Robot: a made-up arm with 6 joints. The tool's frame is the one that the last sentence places.
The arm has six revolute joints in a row. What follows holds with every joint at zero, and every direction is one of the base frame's. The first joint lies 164.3 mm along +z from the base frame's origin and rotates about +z. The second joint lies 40.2 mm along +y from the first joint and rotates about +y. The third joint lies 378.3 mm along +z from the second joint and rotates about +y. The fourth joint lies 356 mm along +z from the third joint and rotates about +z. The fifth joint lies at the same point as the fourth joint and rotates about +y. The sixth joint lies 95.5 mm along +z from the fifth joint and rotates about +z. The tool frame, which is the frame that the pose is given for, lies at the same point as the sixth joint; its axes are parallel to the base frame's.
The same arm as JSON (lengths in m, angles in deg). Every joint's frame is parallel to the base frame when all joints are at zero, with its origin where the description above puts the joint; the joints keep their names.
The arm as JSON. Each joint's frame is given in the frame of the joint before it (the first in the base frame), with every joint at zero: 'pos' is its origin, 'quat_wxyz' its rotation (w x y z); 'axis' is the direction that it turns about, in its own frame. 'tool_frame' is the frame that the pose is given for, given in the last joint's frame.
{
  "length_unit": "m",
  "angle_unit": "deg",
  "joints": [
    {
      "joint": "joint 1",
      "pos": [
        0.0,
        0.0,
        0.1643
      ],
      "quat_wxyz": [
        1.0,
        0.0,
        0.0,
        0.0
      ],
      "axis": "+z"
    },
    {
      "joint": "joint 2",
      "pos": [
        0.0,
        0.0402,
        0.0
      ],
      "quat_wxyz": [
        1.0,
        0.0,
        0.0,
        0.0
      ],
      "axis": "+y"
    },
    {
      "joint": "joint 3",
      "pos": [
        0.0,
        0.0,
        0.3783
      ],
      "quat_wxyz": [
        1.0,
        0.0,
        0.0,
        0.0
      ],
      "axis": "+y"
    },
    {
      "joint": "joint 4",
      "pos": [
        0.0,
        0.0,
        0.356
      ],
      "quat_wxyz": [
        1.0,
        0.0,
        0.0,
        0.0
      ],
      "axis": "+z"
    },
    {
      "joint": "joint 5",
      "pos": [
        0.0,
        0.0,
        0.0
      ],
      "quat_wxyz": [
        1.0,
        0.0,
        0.0,
        0.0
      ],
      "axis": "+y"
    },
    {
      "joint": "joint 6",
      "pos": [
        0.0,
        0.0,
        0.0955
      ],
      "quat_wxyz": [
        1.0,
        0.0,
        0.0,
        0.0
      ],
      "axis": "+z"
    }
  ],
  "tool_frame": {
    "pos": [
      0.0,
      0.0,
      0.0
    ],
    "quat_wxyz": [
      1.0,
      0.0,
      0.0,
      0.0
    ]
  }
}

